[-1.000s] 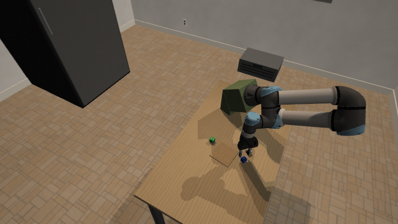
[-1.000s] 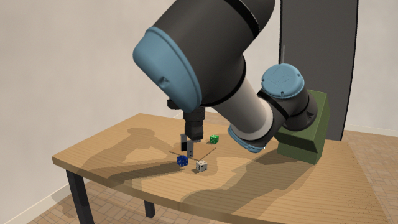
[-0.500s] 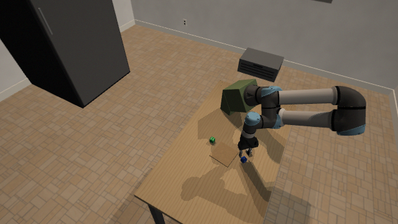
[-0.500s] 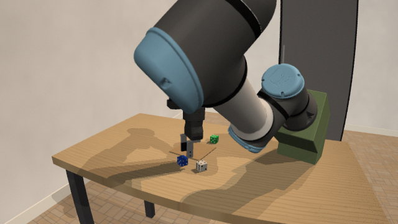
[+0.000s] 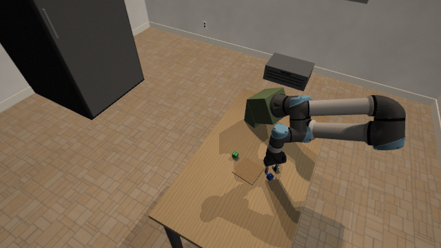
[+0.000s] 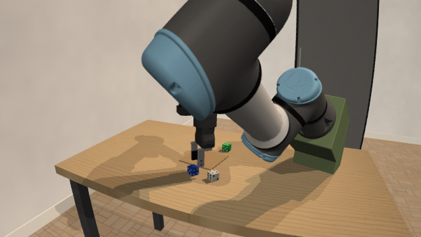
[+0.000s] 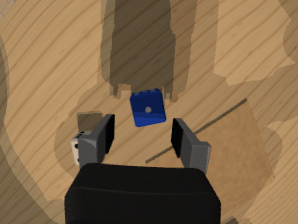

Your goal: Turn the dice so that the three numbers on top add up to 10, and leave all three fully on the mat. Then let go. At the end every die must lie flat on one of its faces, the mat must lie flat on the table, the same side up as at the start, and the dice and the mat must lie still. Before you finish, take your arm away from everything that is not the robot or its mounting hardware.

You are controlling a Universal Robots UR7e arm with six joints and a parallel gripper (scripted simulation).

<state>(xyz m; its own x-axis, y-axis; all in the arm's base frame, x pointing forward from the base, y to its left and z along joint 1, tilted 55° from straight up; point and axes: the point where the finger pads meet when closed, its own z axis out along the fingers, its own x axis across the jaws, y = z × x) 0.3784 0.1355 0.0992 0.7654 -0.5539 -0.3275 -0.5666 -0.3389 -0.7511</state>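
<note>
Now: hand 4 cm above the blue die, 1 cm to the right of it and 1 cm short of it. From my hand the other things lie so: tan mat (12 cm to the right, 6 cm below, 4 cm ahead); then green die (24 cm to the right, 4 cm below); then white die (6 cm behind, 4 cm below, 1 cm to the left).
</note>
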